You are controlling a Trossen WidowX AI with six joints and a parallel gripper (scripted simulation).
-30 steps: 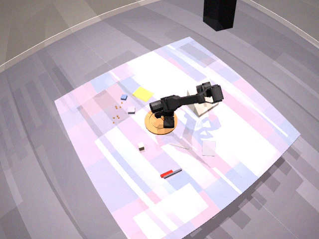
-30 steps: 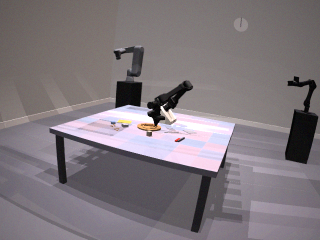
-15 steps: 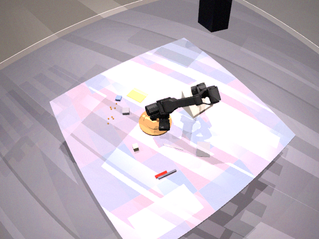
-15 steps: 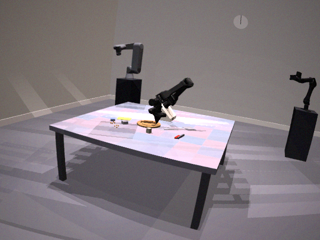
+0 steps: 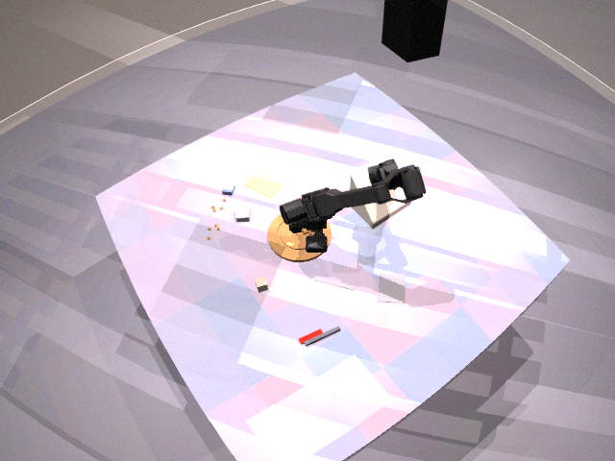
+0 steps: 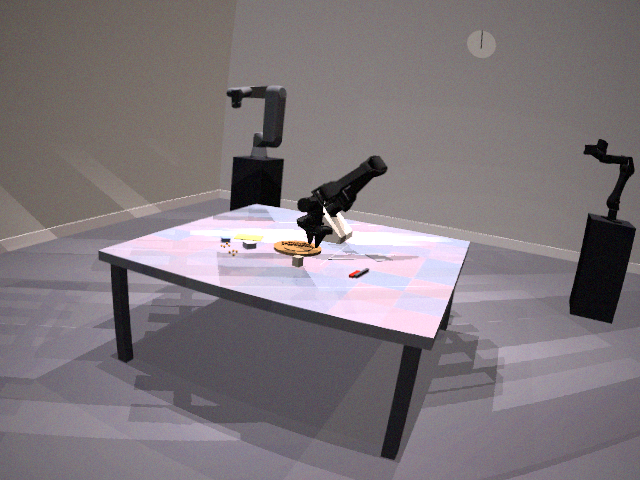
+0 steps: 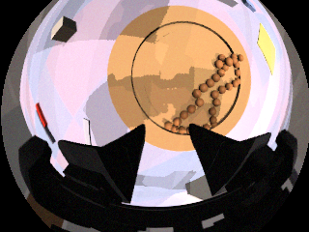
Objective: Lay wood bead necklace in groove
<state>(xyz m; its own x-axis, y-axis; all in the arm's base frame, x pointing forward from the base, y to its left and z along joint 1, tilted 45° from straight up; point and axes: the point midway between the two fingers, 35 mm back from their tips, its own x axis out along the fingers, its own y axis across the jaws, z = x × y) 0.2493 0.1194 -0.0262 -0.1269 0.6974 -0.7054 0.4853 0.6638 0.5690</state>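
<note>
Right now the round bead board is 30 mm ahead of my gripper tip, 60 mm to the right of it and 10 mm below it. Round my gripper tip: cream cube: 220 mm ahead, 60 mm to the left; white block: 160 mm ahead, 210 mm to the right, 10 mm below; thin rod: 20 mm ahead, 150 mm to the left, 20 mm below.
</note>
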